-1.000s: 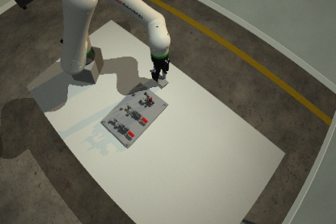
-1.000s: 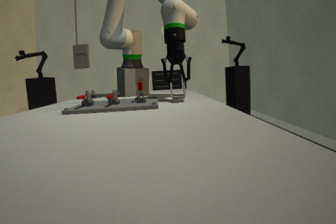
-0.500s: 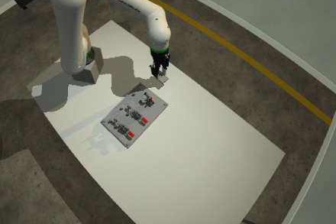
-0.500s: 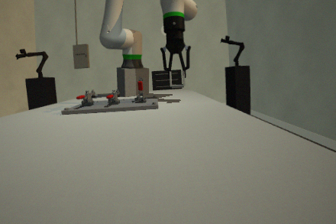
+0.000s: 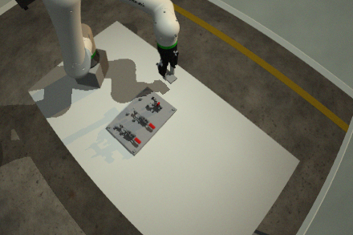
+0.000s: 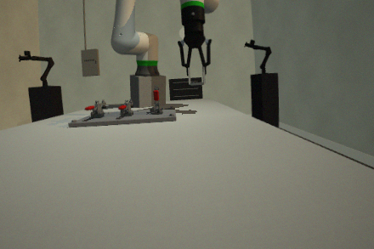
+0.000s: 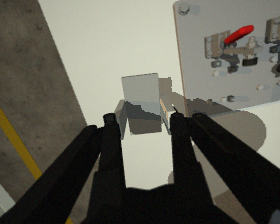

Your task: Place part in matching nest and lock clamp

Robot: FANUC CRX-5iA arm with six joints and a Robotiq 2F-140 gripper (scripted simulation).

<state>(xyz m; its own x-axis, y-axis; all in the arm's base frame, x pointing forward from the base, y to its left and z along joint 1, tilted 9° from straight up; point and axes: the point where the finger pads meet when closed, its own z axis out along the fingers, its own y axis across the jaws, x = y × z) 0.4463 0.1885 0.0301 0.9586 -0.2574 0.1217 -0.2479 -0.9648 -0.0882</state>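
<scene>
The grey fixture plate is 270 mm to the right of my hand, 140 mm below it and 10 mm behind it. The rest, counted from my hand: grey part 30 mm below.
</scene>
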